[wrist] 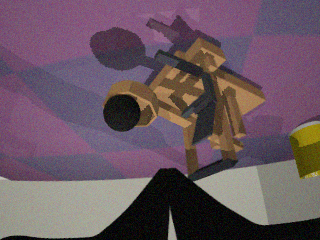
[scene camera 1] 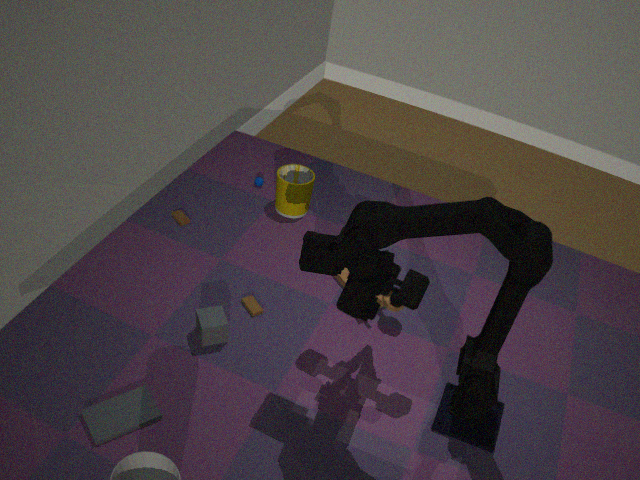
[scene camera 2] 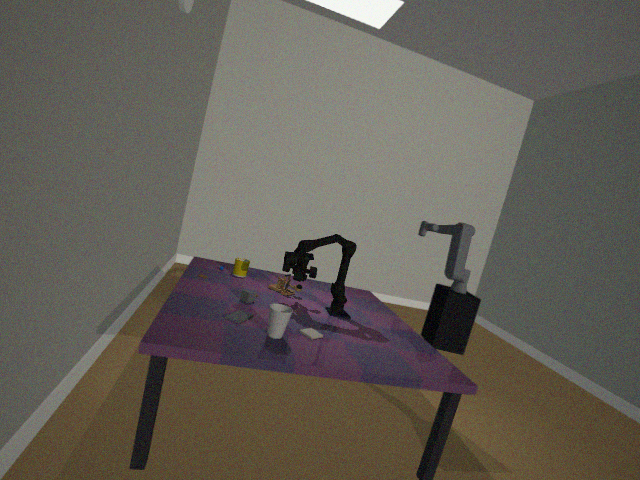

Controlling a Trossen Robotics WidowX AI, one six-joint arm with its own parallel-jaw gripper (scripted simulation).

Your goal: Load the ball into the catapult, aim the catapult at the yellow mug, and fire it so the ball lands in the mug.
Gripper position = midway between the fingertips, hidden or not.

The gripper (scene camera 1: 381, 278) is shut, holding nothing. Also in view: a yellow mug (scene camera 1: 294, 184), a black ball (wrist: 121, 112), a grey cube (scene camera 1: 211, 324) and a wooden catapult (wrist: 190, 91).
The gripper is seen too in the wrist view (wrist: 167, 176). The wrist view misses the grey cube: it is out of frame.
